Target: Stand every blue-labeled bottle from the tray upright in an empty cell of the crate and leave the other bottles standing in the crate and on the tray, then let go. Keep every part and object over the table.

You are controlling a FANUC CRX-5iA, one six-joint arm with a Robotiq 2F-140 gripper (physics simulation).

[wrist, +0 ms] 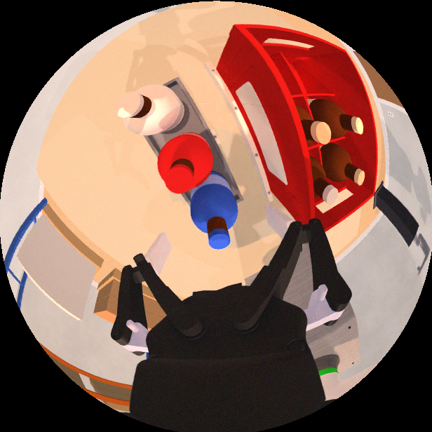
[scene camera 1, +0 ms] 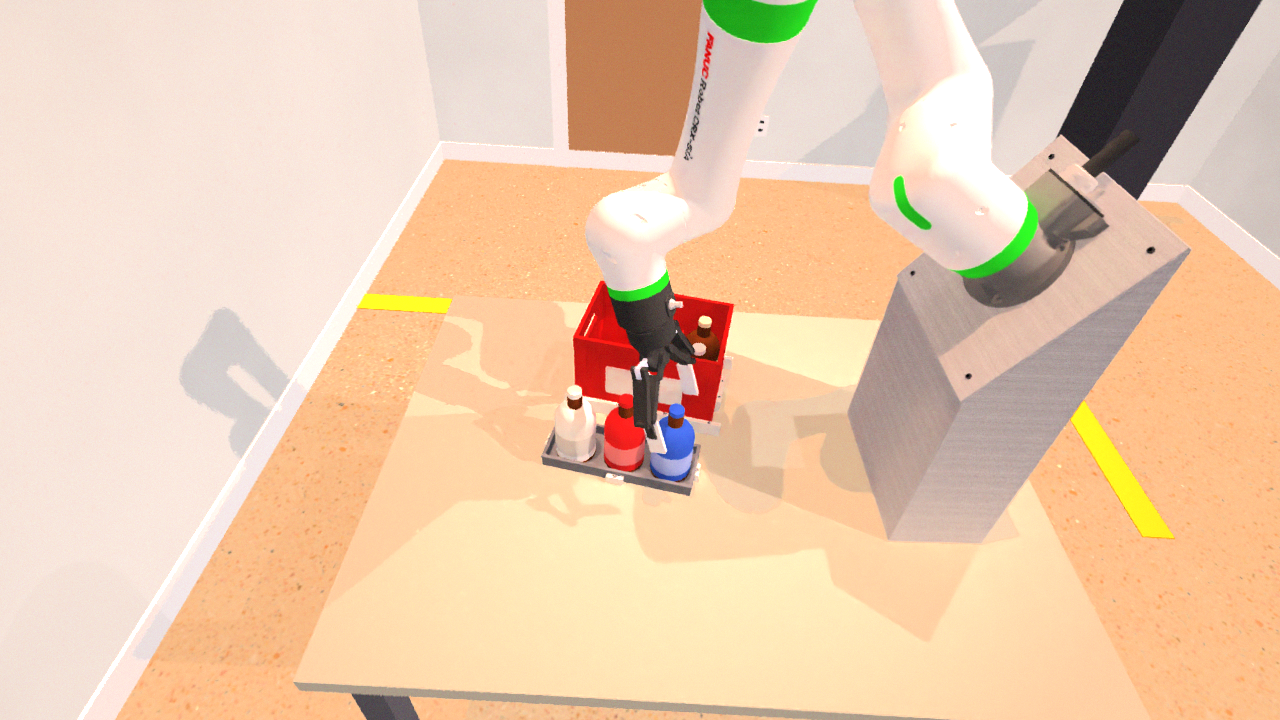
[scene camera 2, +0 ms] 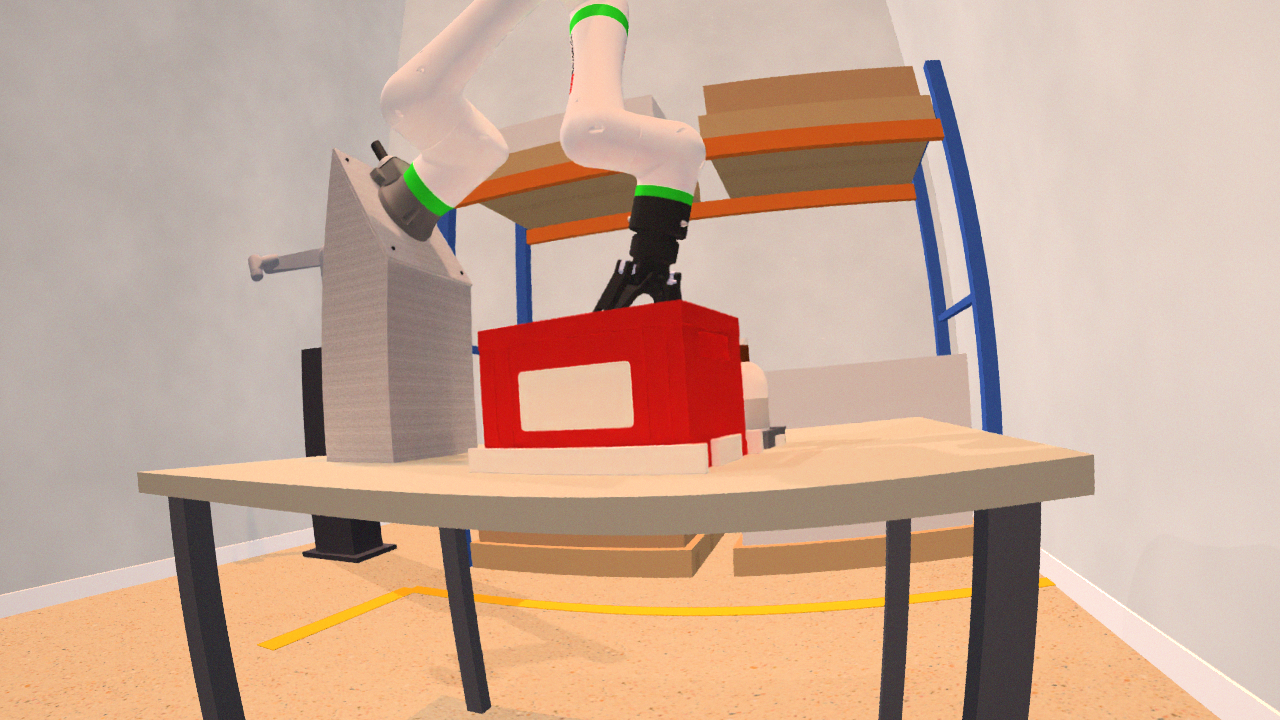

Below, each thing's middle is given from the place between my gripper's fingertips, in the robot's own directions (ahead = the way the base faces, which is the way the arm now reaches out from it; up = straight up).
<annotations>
Right now my hand is 5 cm above the blue bottle (scene camera 1: 678, 433). Also, from my hand: white bottle (scene camera 1: 575, 419): 17 cm ahead, 5 cm to the right, 5 cm below; red bottle (scene camera 1: 624, 445): 8 cm ahead, 5 cm below, 3 cm to the right.
</annotations>
